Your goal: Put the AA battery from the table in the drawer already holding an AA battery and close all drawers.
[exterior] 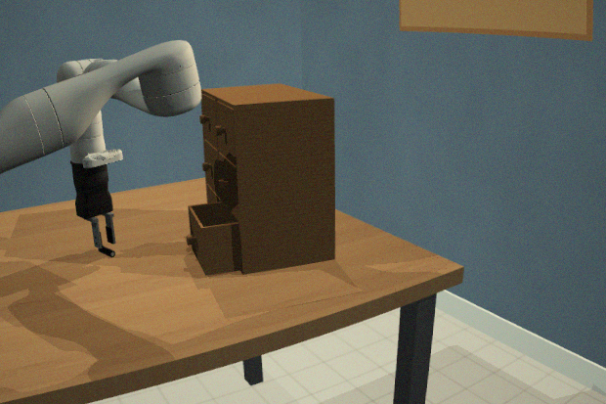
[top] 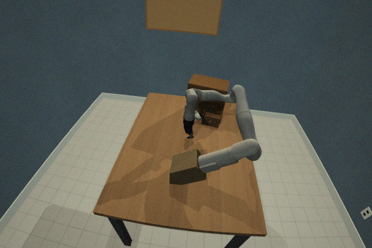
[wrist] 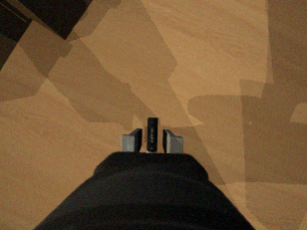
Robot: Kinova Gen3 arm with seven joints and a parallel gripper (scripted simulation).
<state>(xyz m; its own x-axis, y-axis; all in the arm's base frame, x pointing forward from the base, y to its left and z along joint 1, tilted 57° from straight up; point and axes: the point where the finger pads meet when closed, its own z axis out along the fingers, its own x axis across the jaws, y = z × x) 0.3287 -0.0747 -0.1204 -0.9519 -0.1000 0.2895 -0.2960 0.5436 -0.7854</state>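
My gripper is now 30 mm above the black AA battery.
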